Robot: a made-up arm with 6 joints.
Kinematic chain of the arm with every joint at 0, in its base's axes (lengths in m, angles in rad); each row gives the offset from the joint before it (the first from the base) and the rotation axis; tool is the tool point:
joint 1: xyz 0 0 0.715 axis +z
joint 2: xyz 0.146 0 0 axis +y
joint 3: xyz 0 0 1.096 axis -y
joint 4: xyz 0 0 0.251 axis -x
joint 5: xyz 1.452 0 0 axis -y
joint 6: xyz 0.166 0 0 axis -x
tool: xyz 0 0 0
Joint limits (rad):
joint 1: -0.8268..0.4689
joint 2: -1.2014..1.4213
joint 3: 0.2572..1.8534
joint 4: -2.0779..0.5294
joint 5: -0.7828..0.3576
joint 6: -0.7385..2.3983
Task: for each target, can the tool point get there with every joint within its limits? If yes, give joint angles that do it. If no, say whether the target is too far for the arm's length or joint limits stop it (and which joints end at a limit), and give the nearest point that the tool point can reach.
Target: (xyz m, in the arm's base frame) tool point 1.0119 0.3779 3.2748
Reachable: yes | joints 0.3635 0.2481 1.2414 -0.6176 0.0686 -0.0972
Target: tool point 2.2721 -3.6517 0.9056
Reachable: no: too far | nearest point 1.8955 -2.1415 0.8931 | short by 1.556 m
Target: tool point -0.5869 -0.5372 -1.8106
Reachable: no: joint limits stop it (at a limit: joint 1, joint 2, joint 3, joint 5) | nearest point 1.3136 -1.4806 -0.5082 | short by 2.490 m
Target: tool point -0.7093 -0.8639 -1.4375
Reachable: no: joint limits stop it (at a limit: joint 1, joint 2, joint 3, joint 5) | nearest point 1.3053 -1.4972 -0.5053 | short by 2.308 m
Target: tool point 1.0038 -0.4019 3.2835
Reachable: yes | joints -0.3795 0.3422 1.4044 -0.8246 0.0121 0.1815
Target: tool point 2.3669 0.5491 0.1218
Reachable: yes | joints 0.2167 1.1963 0.4195 -0.3529 -0.4965 0.0259
